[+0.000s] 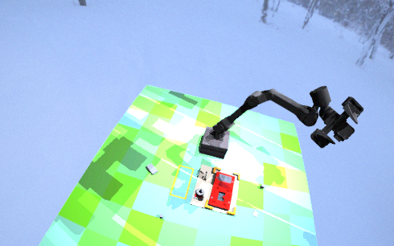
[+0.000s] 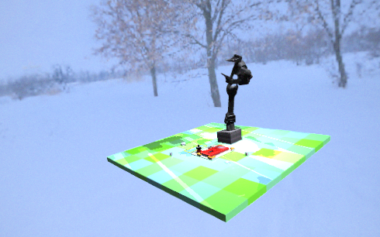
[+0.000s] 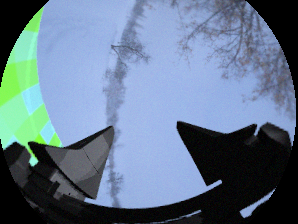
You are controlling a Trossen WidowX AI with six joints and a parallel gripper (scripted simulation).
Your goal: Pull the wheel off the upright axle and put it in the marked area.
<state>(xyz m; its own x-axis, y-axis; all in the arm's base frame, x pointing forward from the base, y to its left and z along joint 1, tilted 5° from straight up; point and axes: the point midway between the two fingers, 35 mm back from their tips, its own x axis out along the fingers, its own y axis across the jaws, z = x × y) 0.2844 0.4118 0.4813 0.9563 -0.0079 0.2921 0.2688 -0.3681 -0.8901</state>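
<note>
My gripper tip is 58 cm above the wheel, 33 cm to the left of it and 4 cm short of it. The rest, counted from my gripper tip: small grey block: 61 cm to the right, 61 cm below, 3 cm ahead; dark axle stand: 59 cm below, 33 cm to the right, 5 cm ahead.
</note>
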